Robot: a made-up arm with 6 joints. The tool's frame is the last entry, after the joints.
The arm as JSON. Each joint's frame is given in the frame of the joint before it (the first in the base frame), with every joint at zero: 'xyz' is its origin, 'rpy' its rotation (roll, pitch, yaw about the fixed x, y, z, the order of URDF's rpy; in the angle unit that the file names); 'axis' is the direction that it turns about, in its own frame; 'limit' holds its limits. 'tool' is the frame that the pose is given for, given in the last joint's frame.
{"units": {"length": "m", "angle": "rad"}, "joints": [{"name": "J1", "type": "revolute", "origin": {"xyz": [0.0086, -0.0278, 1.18], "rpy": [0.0, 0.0, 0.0]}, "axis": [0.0, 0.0, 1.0], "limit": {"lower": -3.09, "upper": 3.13}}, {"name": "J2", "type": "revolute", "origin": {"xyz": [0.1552, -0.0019, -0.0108], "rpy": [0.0, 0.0, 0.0]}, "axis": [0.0, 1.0, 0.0], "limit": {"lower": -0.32, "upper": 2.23}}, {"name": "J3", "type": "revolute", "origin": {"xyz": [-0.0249, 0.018, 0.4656], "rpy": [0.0, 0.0, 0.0]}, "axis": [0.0, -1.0, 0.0], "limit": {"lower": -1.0, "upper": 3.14}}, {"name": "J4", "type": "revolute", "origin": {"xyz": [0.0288, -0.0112, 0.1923], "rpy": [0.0, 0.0, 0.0]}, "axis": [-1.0, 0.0, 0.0], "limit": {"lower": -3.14, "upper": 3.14}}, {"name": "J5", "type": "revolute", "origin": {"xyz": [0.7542, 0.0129, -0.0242], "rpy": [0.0, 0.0, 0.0]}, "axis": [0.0, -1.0, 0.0], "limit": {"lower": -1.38, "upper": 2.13}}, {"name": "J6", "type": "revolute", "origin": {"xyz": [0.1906, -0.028, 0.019], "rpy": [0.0, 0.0, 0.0]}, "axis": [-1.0, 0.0, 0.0], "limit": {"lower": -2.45, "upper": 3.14}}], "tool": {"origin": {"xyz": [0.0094, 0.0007, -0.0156], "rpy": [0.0, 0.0, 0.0]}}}
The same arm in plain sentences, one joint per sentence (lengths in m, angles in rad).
The arm has six revolute joints in a row. What follows holds with every joint at zero, and every direction is one of the base frame's.
Joint 1 sits 0.0086 m along +x and 0.0278 m along -y and 1.18 m along +z from the base frame's origin and turns about +z, from -3.09 to 3.13 rad.
Joint 2 sits 0.1552 m along +x and 0.0019 m along -y and 0.0108 m along -z from joint 1 and turns about +y, from -0.32 to 2.23 rad.
Joint 3 sits 0.0249 m along -x and 0.018 m along +y and 0.4656 m along +z from joint 2 and turns about -y, from -1 to 3.14 rad.
Joint 4 sits 0.0288 m along +x and 0.0112 m along -y and 0.1923 m along +z from joint 3 and turns about -x, from -3.14 to 3.14 rad.
Joint 5 sits 0.7542 m along +x and 0.0129 m along +y and 0.0242 m along -z from joint 4 and turns about -y, from -1.38 to 2.13 rad.
Joint 6 sits 0.1906 m along +x and 0.028 m along -y and 0.019 m along +z from joint 5 and turns about -x, from -2.45 to 3.14 rad.
The tool frame, which is the frame that the pose is given for, sits 0.0094 m along +x and 0.0007 m along +y and 0.0156 m along -z from joint 6; its axes are parallel to the base frame's.

